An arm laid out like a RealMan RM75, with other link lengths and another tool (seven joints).
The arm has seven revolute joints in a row. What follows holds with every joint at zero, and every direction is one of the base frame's. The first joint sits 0.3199 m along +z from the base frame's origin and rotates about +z. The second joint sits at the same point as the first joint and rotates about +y. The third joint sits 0.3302 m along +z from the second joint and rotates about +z. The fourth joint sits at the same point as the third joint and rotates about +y. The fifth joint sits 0.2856 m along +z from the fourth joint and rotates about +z. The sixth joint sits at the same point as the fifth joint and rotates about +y. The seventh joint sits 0.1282 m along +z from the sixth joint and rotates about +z. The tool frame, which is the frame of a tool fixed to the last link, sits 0.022 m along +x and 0.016 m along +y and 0.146 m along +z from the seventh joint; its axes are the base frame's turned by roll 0, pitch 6.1 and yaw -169.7 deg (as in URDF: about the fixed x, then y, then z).
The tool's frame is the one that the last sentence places.
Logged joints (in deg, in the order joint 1, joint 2, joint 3, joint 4, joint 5, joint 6, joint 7), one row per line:
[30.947, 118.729, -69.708, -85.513, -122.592, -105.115, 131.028]
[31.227, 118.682, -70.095, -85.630, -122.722, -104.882, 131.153]
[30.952, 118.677, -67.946, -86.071, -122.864, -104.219, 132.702]
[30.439, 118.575, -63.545, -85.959, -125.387, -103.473, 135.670]
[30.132, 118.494, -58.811, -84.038, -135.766, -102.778, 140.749]
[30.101, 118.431, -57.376, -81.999, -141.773, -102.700, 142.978]
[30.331, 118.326, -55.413, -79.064, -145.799, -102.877, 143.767]
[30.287, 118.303, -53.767, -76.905, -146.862, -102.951, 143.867]
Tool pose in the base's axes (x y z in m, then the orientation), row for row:
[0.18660, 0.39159, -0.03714, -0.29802, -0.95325, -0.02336, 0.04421]
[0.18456, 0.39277, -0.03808, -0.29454, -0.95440, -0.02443, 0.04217]
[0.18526, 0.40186, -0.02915, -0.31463, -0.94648, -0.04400, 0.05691]
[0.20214, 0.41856, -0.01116, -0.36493, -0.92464, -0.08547, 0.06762]
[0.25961, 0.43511, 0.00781, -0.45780, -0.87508, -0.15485, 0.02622]
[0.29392, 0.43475, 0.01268, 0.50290, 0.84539, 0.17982, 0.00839]
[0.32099, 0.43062, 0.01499, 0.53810, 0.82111, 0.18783, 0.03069]
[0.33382, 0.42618, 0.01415, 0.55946, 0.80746, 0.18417, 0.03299]
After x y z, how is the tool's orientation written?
As a quaternion, x y z w.
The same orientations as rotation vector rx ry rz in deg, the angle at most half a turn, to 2 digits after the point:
[-52.18, -166.92, -4.09]
[-51.64, -167.33, -4.28]
[-54.67, -164.46, -7.65]
[-63.00, -159.63, -14.76]
[-81.06, -154.94, -27.42]
[90.04, 151.36, 32.20]
[95.01, 144.98, 33.16]
[98.64, 142.37, 32.47]

